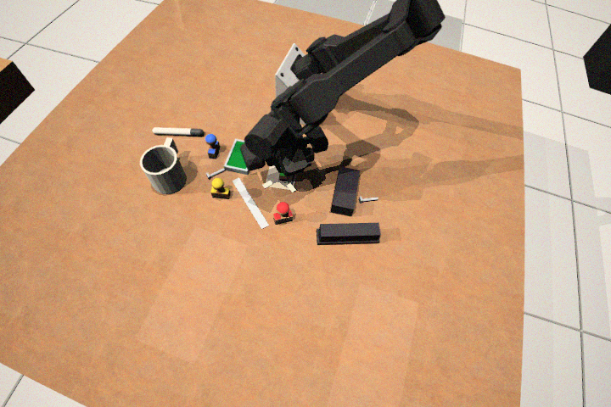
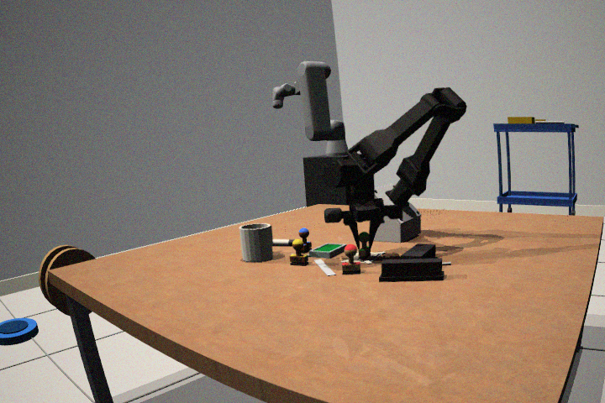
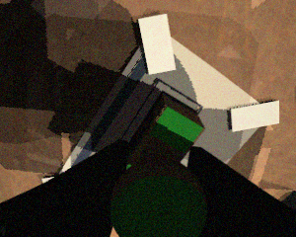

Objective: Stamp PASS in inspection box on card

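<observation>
Now: gripper tip right at the green-knobbed pass stamp. Also, from my gripper tip: red-knobbed stamp: 11 cm ahead, 4 cm to the left, 1 cm below; then inspection card: 1 cm behind, 1 cm to the right, 3 cm below; then ruler: 10 cm ahead, 5 cm to the right, 3 cm below.
</observation>
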